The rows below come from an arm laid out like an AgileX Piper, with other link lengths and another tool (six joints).
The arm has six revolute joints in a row. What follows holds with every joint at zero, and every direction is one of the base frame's.
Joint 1 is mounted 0.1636 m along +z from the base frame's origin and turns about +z.
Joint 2 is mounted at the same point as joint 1 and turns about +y.
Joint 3 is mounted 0.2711 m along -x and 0.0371 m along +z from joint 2 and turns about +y.
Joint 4 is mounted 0.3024 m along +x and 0.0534 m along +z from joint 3 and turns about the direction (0.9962, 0, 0.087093).
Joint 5 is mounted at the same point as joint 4 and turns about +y.
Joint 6 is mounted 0.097 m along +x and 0.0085 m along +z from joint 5 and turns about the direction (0.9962, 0, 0.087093).
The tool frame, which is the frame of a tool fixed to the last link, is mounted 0.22 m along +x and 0.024 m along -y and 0.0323 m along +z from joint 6; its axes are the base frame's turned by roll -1.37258, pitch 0.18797 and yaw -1.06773 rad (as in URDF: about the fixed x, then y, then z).
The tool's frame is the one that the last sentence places.
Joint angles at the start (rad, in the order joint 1, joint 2, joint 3, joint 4, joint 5, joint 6):
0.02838, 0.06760, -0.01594, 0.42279, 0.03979, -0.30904
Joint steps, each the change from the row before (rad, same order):
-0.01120, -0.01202, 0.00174, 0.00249, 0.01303, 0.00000
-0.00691, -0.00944, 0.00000, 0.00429, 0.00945, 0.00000
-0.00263, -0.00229, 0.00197, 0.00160, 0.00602, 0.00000
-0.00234, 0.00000, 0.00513, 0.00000, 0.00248, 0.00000
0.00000, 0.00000, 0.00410, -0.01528, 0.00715, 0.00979
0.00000, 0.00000, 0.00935, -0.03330, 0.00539, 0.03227
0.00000, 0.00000, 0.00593, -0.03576, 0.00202, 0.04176
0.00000, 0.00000, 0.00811, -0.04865, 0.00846, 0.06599
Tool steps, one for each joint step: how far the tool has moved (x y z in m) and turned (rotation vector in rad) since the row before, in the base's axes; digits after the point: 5 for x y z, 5 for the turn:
-0.00109, -0.00229, -0.00065, 0.00223, 0.00165, -0.00574
-0.00092, -0.00119, 0.00053, 0.00410, -0.00078, -0.00278
-0.00008, -0.00012, -0.00219, 0.00141, 0.00516, -0.00003
0.00025, -0.00050, -0.00392, -0.00010, 0.00738, -0.00130
0.00024, 0.00067, -0.00465, -0.00568, 0.01089, 0.00201
0.00036, -0.00011, -0.00774, -0.00120, 0.01532, -0.00035
0.00015, -0.00073, -0.00480, 0.00589, 0.00910, -0.00236
0.00009, -0.00063, -0.00852, 0.01705, 0.01809, -0.00245

